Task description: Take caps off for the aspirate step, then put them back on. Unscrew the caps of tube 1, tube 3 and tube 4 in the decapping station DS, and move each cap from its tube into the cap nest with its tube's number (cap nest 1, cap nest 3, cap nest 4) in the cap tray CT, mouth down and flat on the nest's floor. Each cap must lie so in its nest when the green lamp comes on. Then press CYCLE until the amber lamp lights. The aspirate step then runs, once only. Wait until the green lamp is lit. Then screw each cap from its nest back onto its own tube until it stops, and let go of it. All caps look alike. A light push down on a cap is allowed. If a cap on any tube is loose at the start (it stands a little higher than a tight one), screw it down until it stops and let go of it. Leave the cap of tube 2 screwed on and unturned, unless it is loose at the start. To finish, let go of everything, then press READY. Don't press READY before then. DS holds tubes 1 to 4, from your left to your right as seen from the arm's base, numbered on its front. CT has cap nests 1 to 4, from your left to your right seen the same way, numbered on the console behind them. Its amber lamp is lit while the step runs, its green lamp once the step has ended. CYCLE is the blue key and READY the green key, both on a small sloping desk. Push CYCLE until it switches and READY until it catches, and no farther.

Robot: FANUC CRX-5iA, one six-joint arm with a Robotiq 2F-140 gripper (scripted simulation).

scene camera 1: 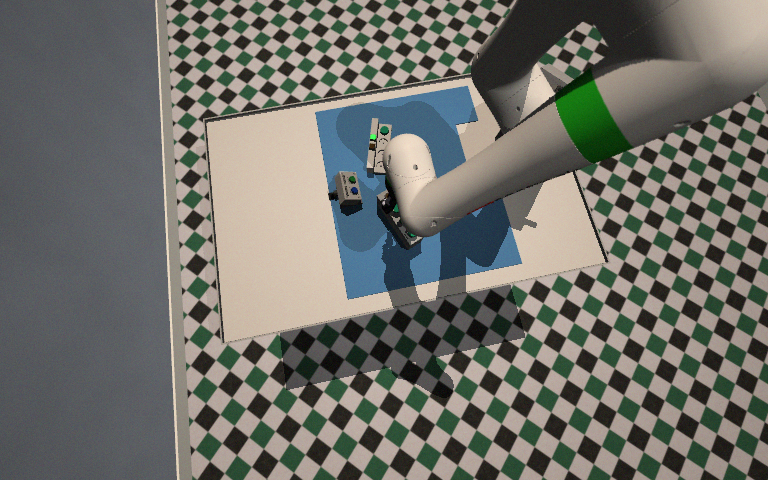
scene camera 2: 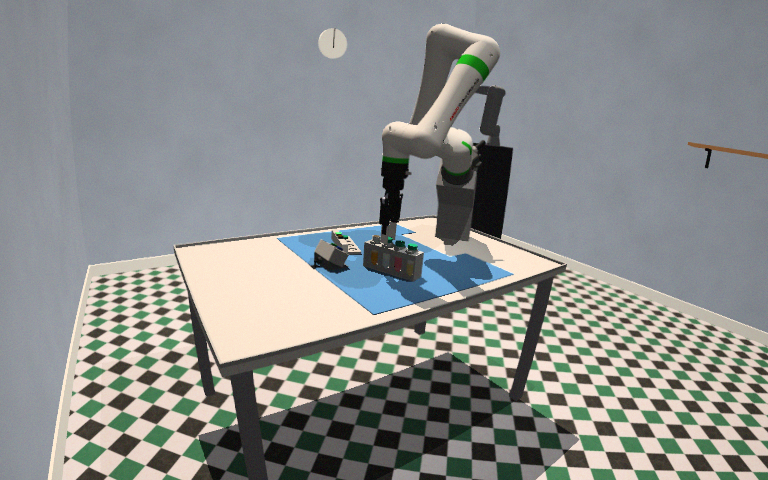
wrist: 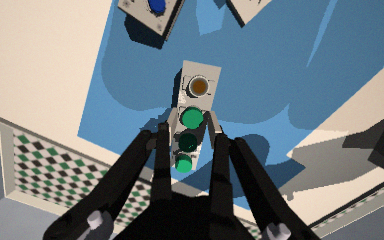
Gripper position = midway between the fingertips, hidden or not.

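Observation:
Scene camera 2 shows my gripper (scene camera 2: 387, 240). The wrist view shows my gripper (wrist: 193, 116) as well.

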